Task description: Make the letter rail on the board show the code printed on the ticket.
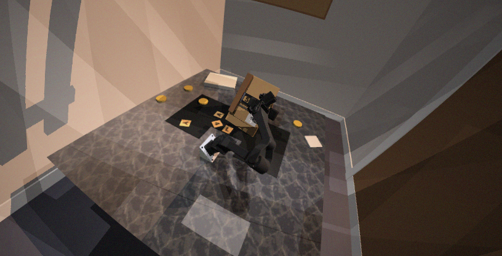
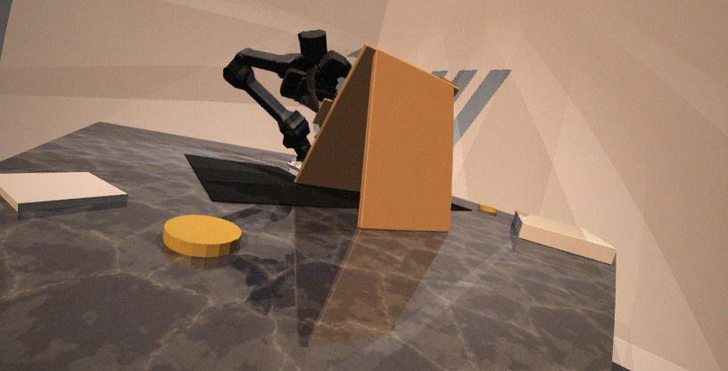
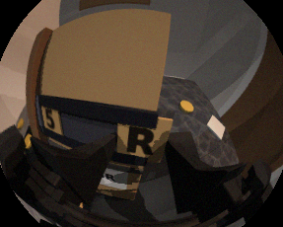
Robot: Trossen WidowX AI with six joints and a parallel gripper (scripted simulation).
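Now: gripper tip 4 cm past the white ticket, 6 cm to the right of it and 8 cm above it. Also, from my gripper tip: black mat 16 cm behind, 16 cm to the left, 17 cm below; pale flat box 31 cm ahead, 56 cm to the left, 15 cm below; pale card 11 cm ahead, 38 cm to the right, 16 cm below.
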